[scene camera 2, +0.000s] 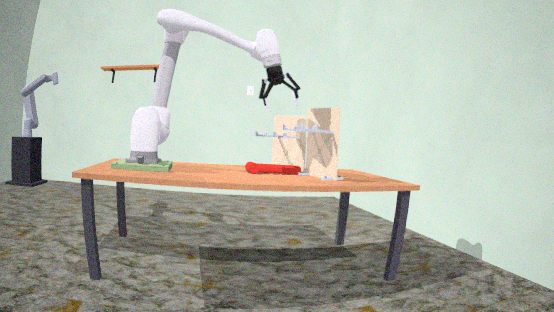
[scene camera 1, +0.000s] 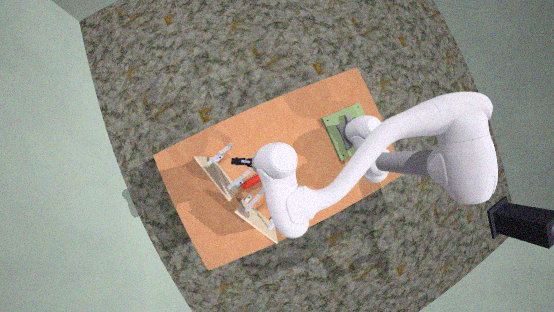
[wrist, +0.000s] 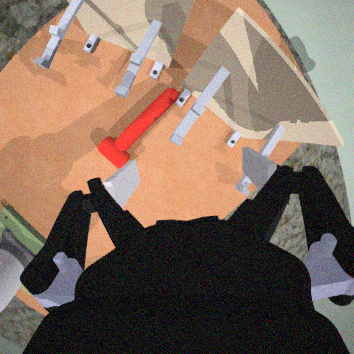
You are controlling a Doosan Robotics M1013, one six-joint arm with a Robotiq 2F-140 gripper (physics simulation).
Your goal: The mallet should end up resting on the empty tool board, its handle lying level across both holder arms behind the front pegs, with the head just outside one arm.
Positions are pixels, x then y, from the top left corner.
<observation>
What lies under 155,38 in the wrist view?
A tan tool board.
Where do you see a red mallet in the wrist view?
At 114,150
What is my gripper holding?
Nothing.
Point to a tan tool board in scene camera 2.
At 289,147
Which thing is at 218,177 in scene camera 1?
A tan tool board.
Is my gripper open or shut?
Open.
</observation>
